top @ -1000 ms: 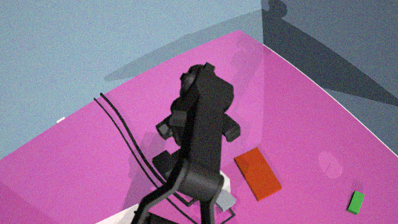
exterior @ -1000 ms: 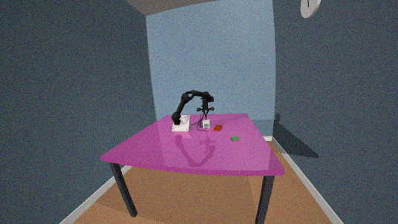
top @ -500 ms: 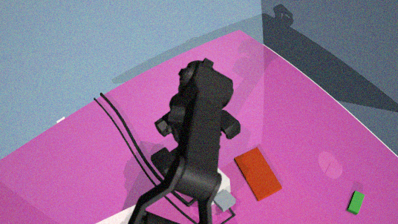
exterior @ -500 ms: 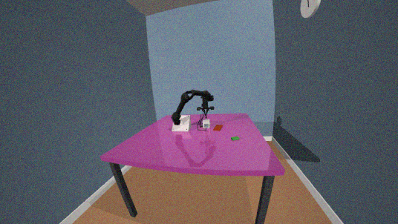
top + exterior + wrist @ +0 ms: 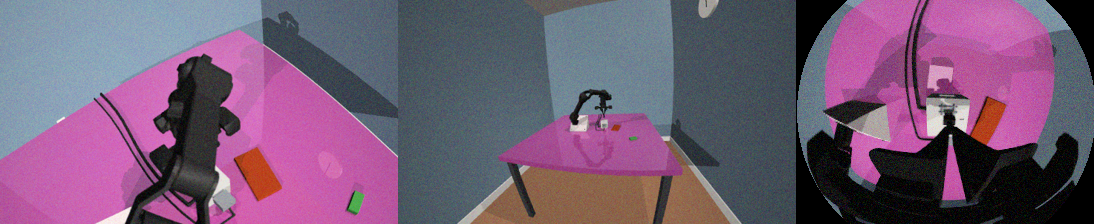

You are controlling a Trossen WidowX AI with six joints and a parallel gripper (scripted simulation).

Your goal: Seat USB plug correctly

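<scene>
The dark USB plug lies 2 cm below my gripper tip. Round my gripper tip: small green block 31 cm ahead, 30 cm to the right, 13 cm below; flat orange-red block 13 cm ahead, 4 cm to the right, 13 cm below.
</scene>
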